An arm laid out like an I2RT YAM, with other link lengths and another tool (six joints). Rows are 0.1 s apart.
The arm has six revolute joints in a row. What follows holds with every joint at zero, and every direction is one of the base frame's. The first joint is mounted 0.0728 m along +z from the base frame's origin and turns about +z. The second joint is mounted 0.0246 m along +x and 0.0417 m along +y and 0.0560 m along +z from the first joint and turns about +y. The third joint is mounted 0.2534 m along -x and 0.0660 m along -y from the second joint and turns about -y. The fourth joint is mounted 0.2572 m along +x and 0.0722 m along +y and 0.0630 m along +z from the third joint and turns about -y. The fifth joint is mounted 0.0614 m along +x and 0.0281 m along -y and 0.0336 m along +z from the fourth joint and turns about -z. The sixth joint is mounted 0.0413 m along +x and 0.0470 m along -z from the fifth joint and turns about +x. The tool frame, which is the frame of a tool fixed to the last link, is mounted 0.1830 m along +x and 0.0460 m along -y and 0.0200 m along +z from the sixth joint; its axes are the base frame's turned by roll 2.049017, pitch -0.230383 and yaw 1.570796 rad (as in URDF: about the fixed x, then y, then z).
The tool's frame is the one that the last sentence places.
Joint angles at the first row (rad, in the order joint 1, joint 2, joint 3, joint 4, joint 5, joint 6):
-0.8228 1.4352 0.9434 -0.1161 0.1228 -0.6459
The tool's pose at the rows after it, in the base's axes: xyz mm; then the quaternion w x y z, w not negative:
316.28 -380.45 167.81 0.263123 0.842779 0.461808 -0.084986
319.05 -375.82 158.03 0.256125 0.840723 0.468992 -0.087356
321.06 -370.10 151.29 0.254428 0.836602 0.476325 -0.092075
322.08 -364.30 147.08 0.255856 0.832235 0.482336 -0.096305
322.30 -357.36 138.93 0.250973 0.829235 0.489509 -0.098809
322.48 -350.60 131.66 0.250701 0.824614 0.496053 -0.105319
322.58 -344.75 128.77 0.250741 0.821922 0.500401 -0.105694
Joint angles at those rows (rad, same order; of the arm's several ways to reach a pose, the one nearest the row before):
-0.8154 1.4476 0.9342 -0.1151 0.1150 -0.6432
-0.8043 1.4572 0.9198 -0.1078 0.1169 -0.6465
-0.7909 1.4561 0.8973 -0.0933 0.1239 -0.6560
-0.7786 1.4475 0.8716 -0.0765 0.1312 -0.6657
-0.7675 1.4420 0.8457 -0.0687 0.1331 -0.6708
-0.7525 1.4359 0.8134 -0.0473 0.1451 -0.6813
-0.7425 1.4236 0.7922 -0.0400 0.1472 -0.6834

